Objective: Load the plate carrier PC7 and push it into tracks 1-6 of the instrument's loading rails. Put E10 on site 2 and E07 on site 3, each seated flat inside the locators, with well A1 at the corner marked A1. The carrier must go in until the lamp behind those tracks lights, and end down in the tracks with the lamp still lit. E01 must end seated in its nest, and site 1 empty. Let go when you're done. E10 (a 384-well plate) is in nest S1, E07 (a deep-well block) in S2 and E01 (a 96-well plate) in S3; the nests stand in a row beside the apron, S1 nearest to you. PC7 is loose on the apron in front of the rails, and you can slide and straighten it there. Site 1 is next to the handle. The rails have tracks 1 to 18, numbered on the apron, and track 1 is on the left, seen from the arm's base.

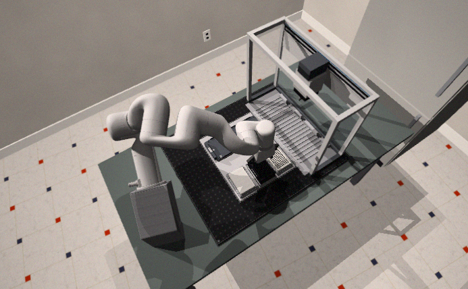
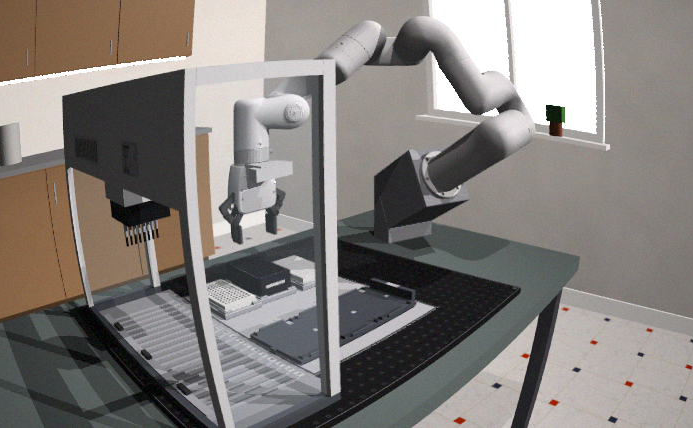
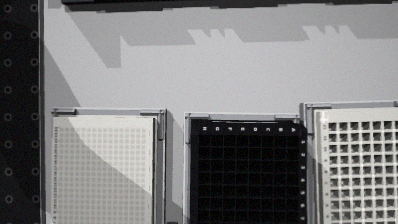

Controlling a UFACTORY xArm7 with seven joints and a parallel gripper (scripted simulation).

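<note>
My hand is 120 mm above the nest S2. The rest, counted from my hand: white 96-well plate E01 (110 mm below, 100 mm ahead, 30 mm to the left); plate carrier PC7 (230 mm to the left, 110 mm below, 50 mm behind); nest S1 (120 mm below, 110 mm behind, 20 mm to the right).
</note>
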